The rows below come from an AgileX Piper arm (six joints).
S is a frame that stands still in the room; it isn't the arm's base.
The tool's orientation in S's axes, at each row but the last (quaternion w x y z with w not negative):
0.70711, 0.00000, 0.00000, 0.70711
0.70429, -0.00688, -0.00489, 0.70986
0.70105, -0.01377, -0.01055, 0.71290
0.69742, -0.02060, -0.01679, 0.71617
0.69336, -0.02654, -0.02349, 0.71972
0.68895, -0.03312, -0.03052, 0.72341
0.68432, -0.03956, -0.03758, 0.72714
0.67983, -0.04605, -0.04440, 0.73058
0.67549, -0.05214, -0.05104, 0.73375
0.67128, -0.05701, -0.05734, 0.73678
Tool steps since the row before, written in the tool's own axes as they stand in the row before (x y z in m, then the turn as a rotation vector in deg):
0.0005, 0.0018, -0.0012, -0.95, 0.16, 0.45
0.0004, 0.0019, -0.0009, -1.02, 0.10, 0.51
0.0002, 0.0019, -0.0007, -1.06, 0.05, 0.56
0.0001, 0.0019, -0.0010, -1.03, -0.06, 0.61
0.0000, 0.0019, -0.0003, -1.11, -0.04, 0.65
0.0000, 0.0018, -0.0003, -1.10, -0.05, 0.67
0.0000, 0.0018, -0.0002, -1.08, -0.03, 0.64
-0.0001, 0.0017, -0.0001, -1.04, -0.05, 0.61
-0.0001, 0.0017, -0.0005, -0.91, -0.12, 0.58
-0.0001, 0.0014, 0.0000, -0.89, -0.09, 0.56
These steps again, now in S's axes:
-0.0018, 0.0005, -0.0012, -0.16, -0.95, 0.45
-0.0019, 0.0004, -0.0009, -0.10, -1.02, 0.51
-0.0019, 0.0002, -0.0008, -0.05, -1.06, 0.56
-0.0018, 0.0000, -0.0011, 0.05, -1.03, 0.62
-0.0019, -0.0001, -0.0004, 0.04, -1.11, 0.66
-0.0018, -0.0001, -0.0005, 0.04, -1.10, 0.68
-0.0018, -0.0001, -0.0004, 0.03, -1.08, 0.65
-0.0017, -0.0002, -0.0003, 0.05, -1.04, 0.62
-0.0016, -0.0002, -0.0007, 0.11, -0.90, 0.60
-0.0014, -0.0002, -0.0002, 0.08, -0.88, 0.57

